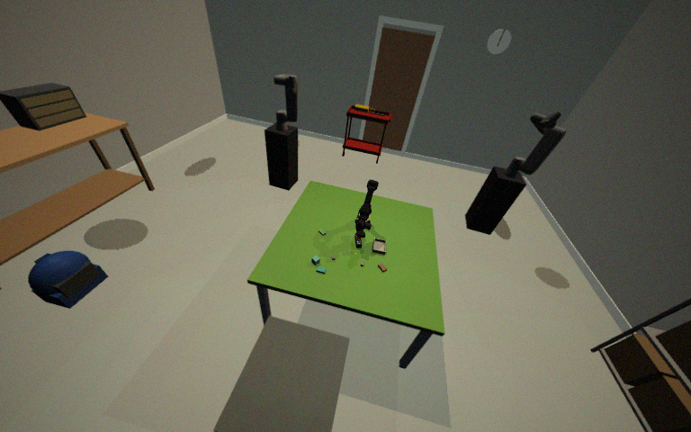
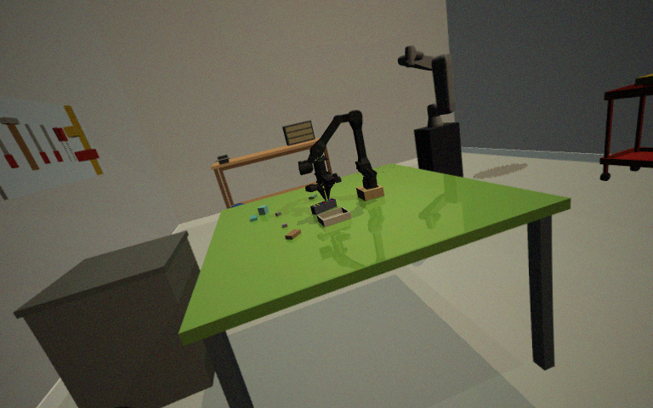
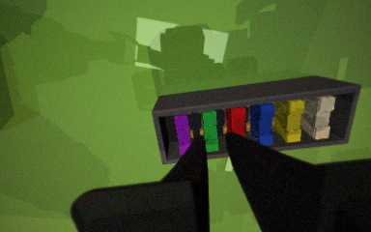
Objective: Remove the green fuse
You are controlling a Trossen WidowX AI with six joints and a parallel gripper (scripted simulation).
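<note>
The green fuse lies 2 cm below my gripper tip. Round my gripper tip: red fuse: 2 cm below, 2 cm ahead, 1 cm to the left; then purple fuse: 2 cm below, 2 cm behind, 1 cm to the right; then blue fuse: 3 cm ahead, 2 cm below, 1 cm to the left.
</note>
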